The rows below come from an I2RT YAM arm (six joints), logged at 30 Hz.
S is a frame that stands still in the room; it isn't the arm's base.
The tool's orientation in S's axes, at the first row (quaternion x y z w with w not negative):
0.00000 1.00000 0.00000 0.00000
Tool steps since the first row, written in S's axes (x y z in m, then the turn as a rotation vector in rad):
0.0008 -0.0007 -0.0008 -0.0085 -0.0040 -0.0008
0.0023 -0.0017 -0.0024 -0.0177 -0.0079 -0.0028
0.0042 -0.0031 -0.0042 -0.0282 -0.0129 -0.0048
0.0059 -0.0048 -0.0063 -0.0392 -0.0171 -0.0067
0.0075 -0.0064 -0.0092 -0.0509 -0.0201 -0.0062
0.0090 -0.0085 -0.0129 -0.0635 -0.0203 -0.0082
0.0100 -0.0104 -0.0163 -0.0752 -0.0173 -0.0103
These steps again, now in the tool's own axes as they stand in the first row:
-0.0008 -0.0007 0.0008 0.0085 -0.0040 0.0008
-0.0023 -0.0017 0.0024 0.0177 -0.0079 0.0028
-0.0042 -0.0031 0.0042 0.0282 -0.0129 0.0048
-0.0059 -0.0048 0.0063 0.0392 -0.0171 0.0067
-0.0075 -0.0064 0.0092 0.0509 -0.0201 0.0062
-0.0090 -0.0085 0.0129 0.0635 -0.0203 0.0082
-0.0100 -0.0104 0.0163 0.0752 -0.0173 0.0103

